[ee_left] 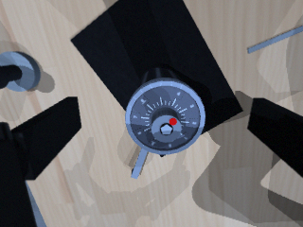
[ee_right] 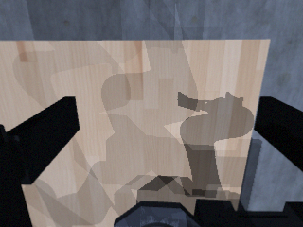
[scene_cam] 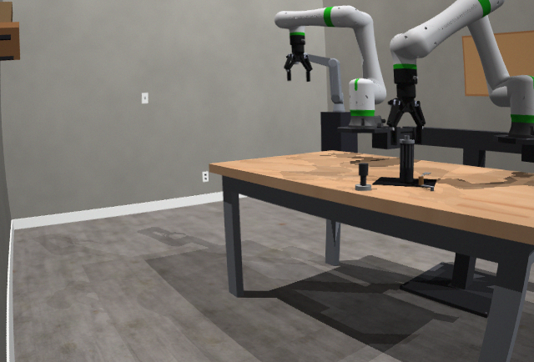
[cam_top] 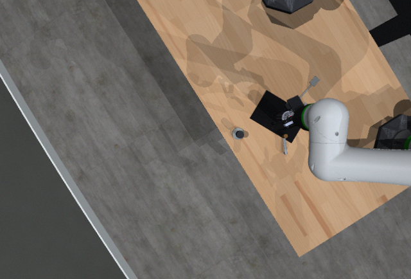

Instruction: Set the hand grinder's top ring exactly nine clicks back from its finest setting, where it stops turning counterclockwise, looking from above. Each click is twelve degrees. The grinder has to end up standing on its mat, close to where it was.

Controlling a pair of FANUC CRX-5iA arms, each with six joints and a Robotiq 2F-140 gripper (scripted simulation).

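The top ring is right at my left hand. The rest, counted from my left hand: crank handle (50 mm ahead, 120 mm to the left, 140 mm below); thin flat-ended tool (220 mm behind, 30 mm to the right, 150 mm below); black mat (150 mm below).
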